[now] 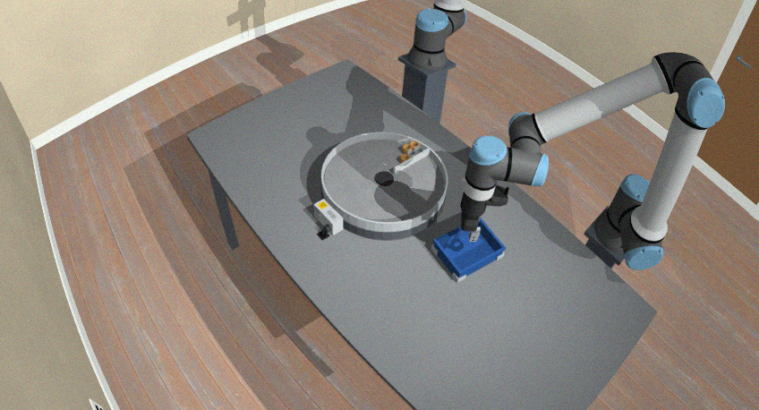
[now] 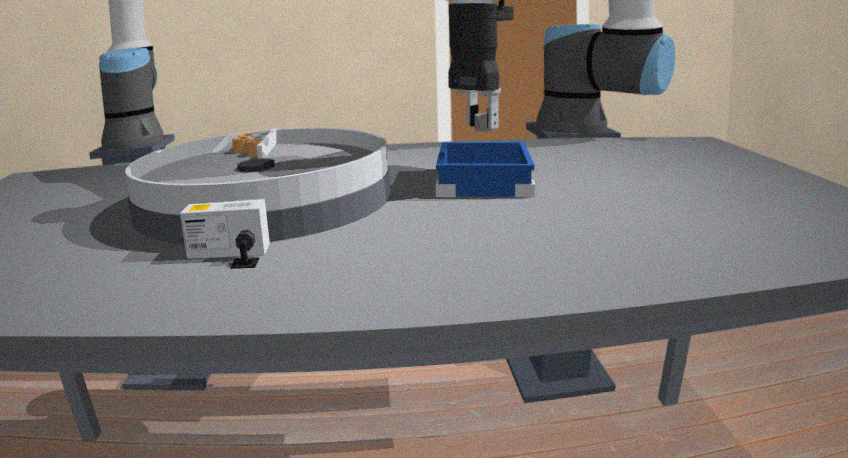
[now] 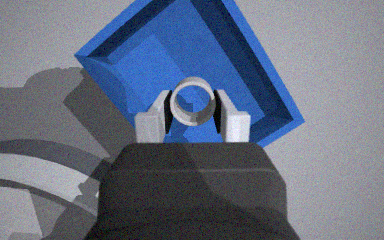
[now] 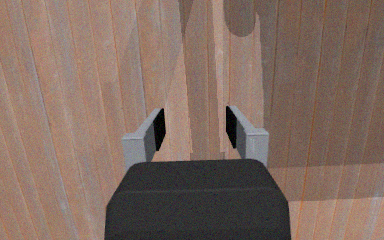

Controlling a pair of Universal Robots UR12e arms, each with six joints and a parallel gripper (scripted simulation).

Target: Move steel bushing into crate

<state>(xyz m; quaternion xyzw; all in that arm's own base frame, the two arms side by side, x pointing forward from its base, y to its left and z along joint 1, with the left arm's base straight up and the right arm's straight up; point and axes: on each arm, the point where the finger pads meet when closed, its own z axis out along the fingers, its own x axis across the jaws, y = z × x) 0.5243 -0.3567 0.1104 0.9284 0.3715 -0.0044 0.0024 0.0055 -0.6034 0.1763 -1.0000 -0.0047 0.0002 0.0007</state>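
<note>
Right now my left hand is 90 mm above the blue crate. From my left hand the other things lie so: turntable: 80 mm ahead, 360 mm to the right, 60 mm below.
</note>
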